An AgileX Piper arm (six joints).
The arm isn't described. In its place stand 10 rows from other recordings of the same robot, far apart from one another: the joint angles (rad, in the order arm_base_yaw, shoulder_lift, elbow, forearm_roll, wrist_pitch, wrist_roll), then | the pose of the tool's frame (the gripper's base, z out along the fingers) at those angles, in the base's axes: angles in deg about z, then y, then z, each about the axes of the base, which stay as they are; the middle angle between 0 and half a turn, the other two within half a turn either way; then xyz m.
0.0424, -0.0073, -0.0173, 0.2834, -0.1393, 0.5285 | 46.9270 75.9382 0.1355 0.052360 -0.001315 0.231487
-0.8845, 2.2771, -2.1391, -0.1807, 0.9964, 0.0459 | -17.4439 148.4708 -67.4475 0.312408 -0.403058 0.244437
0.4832, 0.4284, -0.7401, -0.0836, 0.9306, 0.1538 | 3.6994 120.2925 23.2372 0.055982 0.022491 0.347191
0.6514, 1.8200, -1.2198, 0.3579, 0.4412, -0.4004 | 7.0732 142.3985 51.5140 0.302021 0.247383 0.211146
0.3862, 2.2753, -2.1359, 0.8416, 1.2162, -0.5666 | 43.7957 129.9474 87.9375 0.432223 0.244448 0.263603
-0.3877, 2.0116, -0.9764, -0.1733, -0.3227, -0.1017 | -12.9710 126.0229 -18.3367 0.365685 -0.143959 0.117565
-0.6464, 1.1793, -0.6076, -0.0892, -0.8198, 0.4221 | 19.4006 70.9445 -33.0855 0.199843 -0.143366 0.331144
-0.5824, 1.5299, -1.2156, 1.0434, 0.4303, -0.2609 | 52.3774 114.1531 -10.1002 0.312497 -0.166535 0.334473
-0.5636, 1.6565, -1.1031, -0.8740, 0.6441, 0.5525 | -42.9590 134.7225 -72.6923 0.269896 -0.220141 0.243954
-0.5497, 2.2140, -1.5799, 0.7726, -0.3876, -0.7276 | -3.6791 104.4940 -47.3082 0.422882 -0.287252 0.191414
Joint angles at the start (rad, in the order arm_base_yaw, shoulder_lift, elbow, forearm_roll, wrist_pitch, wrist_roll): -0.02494 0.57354 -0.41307 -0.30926 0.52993 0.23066
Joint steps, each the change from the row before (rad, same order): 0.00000 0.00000 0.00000 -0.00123 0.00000 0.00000; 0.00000 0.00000 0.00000 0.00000 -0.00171 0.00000; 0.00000 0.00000 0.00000 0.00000 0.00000 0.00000; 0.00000 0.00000 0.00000 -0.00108 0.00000 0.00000; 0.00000 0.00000 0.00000 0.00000 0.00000 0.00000; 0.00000 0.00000 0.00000 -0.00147 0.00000 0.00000; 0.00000 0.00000 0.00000 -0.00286 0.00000 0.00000; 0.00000 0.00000 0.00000 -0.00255 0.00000 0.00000; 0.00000 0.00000 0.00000 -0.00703 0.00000 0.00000; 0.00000 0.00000 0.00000 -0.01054 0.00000 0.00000; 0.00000 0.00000 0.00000 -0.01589 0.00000 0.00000; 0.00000 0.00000 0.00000 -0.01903 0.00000 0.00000; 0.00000 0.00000 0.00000 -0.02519 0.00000 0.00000; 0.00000 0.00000 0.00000 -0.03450 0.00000 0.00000; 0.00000 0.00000 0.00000 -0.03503 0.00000 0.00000
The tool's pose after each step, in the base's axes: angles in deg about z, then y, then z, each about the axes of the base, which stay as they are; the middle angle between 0 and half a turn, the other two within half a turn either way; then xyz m. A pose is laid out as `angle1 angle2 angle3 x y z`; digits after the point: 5 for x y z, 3 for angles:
-8.063 122.900 -12.028 0.11014 -0.01681 0.26281
-8.040 122.809 -11.986 0.11023 -0.01677 0.26293
-8.040 122.809 -11.986 0.11023 -0.01677 0.26293
-8.112 122.797 -12.020 0.11023 -0.01681 0.26295
-8.112 122.797 -12.020 0.11023 -0.01681 0.26295
-8.211 122.782 -12.067 0.11023 -0.01688 0.26297
-8.401 122.751 -12.159 0.11023 -0.01700 0.26301
-8.572 122.724 -12.240 0.11023 -0.01711 0.26305
-9.040 122.648 -12.464 0.11023 -0.01742 0.26315
-9.742 122.531 -12.797 0.11023 -0.01788 0.26331
-10.795 122.348 -13.296 0.11023 -0.01856 0.26355
-12.052 122.119 -13.886 0.11024 -0.01938 0.26386
-13.706 121.799 -14.656 0.11024 -0.02045 0.26429
-15.954 121.331 -15.688 0.11025 -0.02190 0.26492
-18.214 120.820 -16.708 0.11027 -0.02335 0.26562

